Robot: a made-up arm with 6 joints.
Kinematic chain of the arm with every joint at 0, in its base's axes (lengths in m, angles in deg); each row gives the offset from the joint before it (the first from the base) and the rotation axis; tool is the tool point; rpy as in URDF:
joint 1: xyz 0 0 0.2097 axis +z
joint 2: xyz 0 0 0 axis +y
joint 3: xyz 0.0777 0 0.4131 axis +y
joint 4: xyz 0.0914 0 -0.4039 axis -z
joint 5: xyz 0 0 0 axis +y
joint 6: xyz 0.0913 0 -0.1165 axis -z
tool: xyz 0 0 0 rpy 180 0 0
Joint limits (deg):
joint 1: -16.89..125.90
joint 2: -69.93..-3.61
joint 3: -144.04..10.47
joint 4: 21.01..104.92
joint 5: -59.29..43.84
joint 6: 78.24..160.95
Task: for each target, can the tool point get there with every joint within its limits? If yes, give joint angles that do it. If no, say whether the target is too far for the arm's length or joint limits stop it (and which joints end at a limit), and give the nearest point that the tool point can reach.
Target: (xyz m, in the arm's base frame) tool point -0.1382 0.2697 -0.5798
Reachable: no: joint limits stop it (at a limit: joint 2, joint 4) | nearest point -0.0758 0.1479 0.0770 | short by 0.671 m
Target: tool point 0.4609 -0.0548 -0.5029
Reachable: no: joint limits stop it (at a limit: joint 2, joint 4) | nearest point 0.2426 -0.0288 0.0992 | short by 0.641 m
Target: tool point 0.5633 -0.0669 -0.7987
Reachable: no: too far | nearest point 0.2410 -0.0286 0.0986 | short by 0.954 m
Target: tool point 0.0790 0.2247 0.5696
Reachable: yes | joints 74.78 -59.58 -27.55 40.73 27.81 135.34
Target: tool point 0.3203 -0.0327 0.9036
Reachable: yes | joints 15.15 -26.21 -88.75 91.94 -13.09 143.80
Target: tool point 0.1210 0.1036 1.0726
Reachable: yes | joints 69.13 -24.67 -105.08 36.23 -22.39 108.56
